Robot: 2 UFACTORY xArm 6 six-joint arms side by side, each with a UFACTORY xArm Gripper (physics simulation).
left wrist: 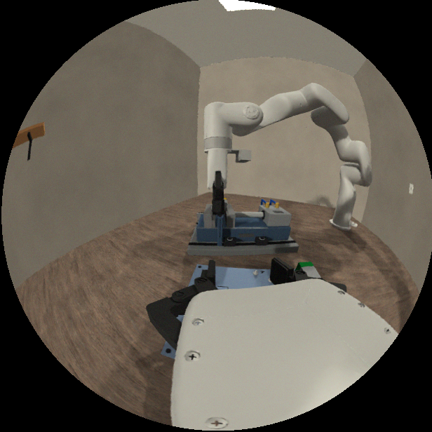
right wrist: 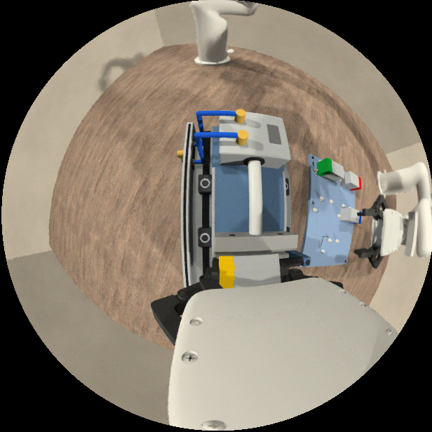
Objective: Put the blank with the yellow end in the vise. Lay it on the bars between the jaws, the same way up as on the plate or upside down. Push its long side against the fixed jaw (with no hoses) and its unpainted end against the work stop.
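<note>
The blank with the yellow end [right wrist: 250,271] lies between the jaws of the vise [right wrist: 256,243] [left wrist: 243,232], beside the jaw on the hose side. Its yellow end points away from the plate. My right gripper [right wrist: 243,267] [left wrist: 217,210] reaches down into the vise and is shut on this blank, one finger at each end. The work stop [right wrist: 295,261] has its black rod at the unpainted end; contact cannot be told. The fixed jaw and the bars are hidden in the right wrist view. My left gripper [left wrist: 243,270] [right wrist: 359,233] is open and empty beside the plate.
The blue plate [right wrist: 315,235] [left wrist: 235,276] lies beside the vise. On it are blanks with a green end [right wrist: 330,170] [left wrist: 308,269], a red end [right wrist: 352,180] and a blue end [right wrist: 349,215]. Blue hoses [right wrist: 217,135] stand up at the vise's far block.
</note>
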